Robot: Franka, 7 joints.
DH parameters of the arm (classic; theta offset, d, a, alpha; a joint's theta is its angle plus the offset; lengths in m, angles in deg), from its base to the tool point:
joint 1: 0 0.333 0 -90
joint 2: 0 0 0 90
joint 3: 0 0.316 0.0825 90
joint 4: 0 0 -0.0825 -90
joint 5: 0 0.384 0 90
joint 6: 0 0 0.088 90
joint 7: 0 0.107 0 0
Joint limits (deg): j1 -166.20..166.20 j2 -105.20..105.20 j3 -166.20..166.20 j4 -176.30..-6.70 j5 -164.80..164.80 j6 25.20..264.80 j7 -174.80..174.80
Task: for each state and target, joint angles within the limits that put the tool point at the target. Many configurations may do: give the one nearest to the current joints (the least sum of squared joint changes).
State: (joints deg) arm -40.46 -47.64 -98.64 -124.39 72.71 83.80 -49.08
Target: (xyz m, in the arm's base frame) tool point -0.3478 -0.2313 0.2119
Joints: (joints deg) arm -45.14 -51.65 -122.81 -138.81 67.29 89.28 -49.08
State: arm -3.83 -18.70 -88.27 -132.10 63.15 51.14 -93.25
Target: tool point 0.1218 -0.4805 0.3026
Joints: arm -18.92 26.27 -72.07 -125.25 71.46 78.31 -93.25
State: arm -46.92 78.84 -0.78 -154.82 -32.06 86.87 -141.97
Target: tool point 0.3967 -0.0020 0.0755
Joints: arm -32.31 43.26 32.78 -123.96 -28.76 90.22 -141.97
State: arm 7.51 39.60 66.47 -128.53 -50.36 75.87 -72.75
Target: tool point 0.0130 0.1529 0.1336
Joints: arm 11.54 47.90 62.04 -161.21 -43.07 73.20 -72.75
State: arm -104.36 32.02 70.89 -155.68 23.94 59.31 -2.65
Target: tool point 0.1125 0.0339 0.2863
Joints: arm -103.86 34.10 73.06 -172.11 21.98 51.22 -2.65
